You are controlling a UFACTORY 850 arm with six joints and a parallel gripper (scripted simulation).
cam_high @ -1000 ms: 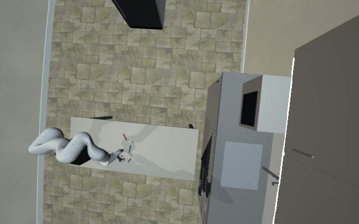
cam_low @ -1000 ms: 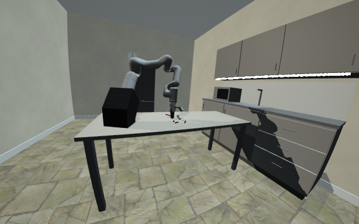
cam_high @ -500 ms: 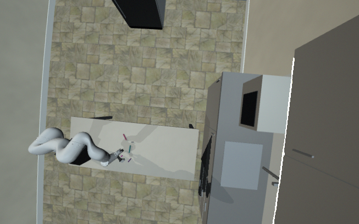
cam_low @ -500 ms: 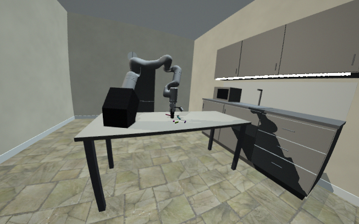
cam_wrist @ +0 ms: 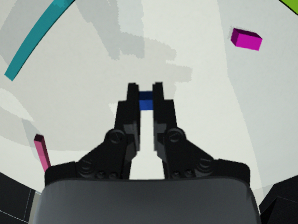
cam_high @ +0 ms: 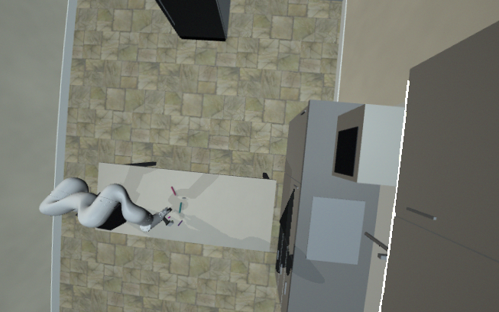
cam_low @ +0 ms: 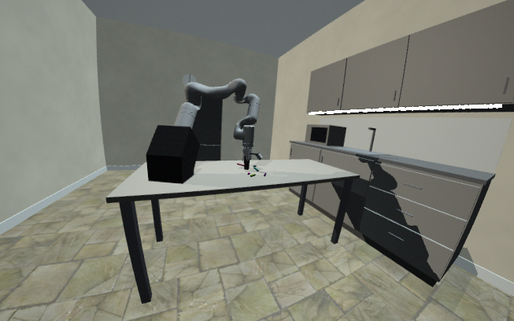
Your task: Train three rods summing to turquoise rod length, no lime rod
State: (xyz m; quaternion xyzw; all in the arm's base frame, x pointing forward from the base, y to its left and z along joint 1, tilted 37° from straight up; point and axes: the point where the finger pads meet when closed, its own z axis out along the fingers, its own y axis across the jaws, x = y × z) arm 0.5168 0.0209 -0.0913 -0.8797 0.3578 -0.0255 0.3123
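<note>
Now: hand 12 cm short of the grey rod, 12 cm to the right of it and 3 cm above it. From my hand the other things lie so: turquoise rod: 9 cm ahead, 2 cm to the left, 3 cm below; then magenta rod: 1 cm behind, 8 cm to the right, 3 cm below; then small blue rod: 2 cm below.
</note>
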